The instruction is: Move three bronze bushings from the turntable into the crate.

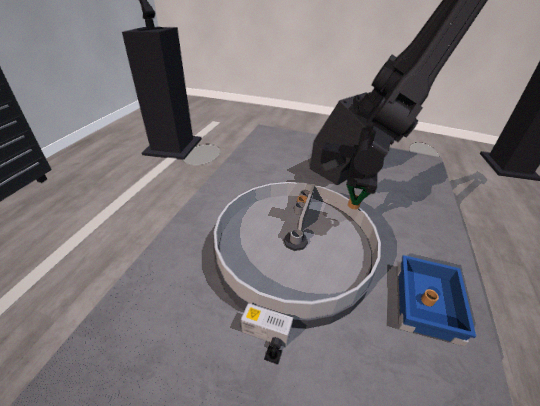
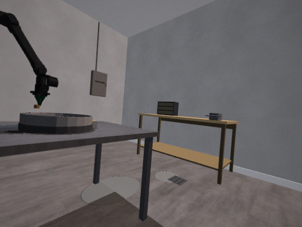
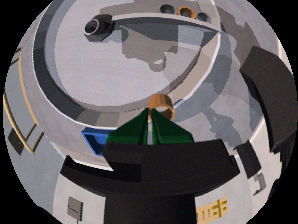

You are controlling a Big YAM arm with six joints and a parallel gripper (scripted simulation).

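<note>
My gripper is now 210 mm to the right of the blue crate, 170 mm short of it and 130 mm above it. From my hand the other things lie so: round turntable 140 mm to the right, 100 mm below, 80 mm ahead.
</note>
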